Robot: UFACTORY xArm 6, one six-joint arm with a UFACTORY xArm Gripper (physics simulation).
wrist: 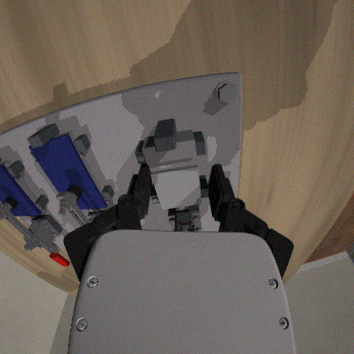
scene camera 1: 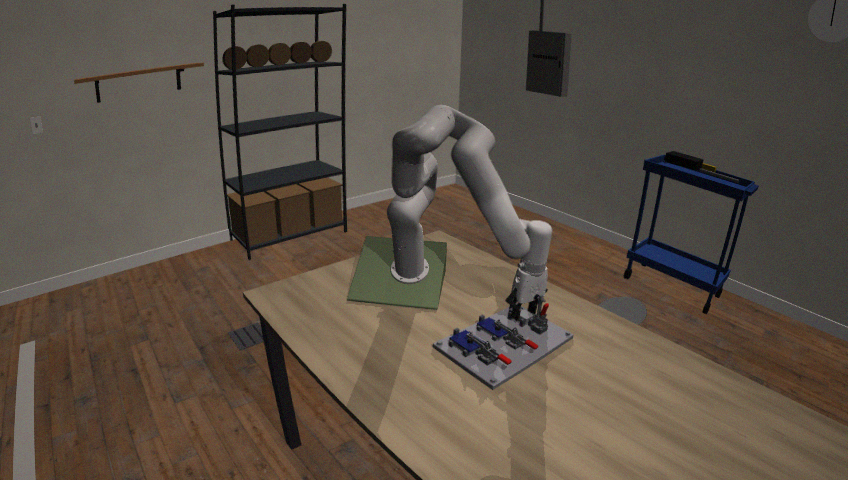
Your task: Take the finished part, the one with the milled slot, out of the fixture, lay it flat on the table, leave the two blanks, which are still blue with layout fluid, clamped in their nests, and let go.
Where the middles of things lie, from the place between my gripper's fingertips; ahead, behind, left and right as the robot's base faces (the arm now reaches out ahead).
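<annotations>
You'll find the finished part [wrist: 174, 173] right at my hand, and then there's the grey fixture plate [scene camera 1: 523, 357], which is 20 mm below my hand, 110 mm to the right of it and 50 mm ahead of it.
</annotations>
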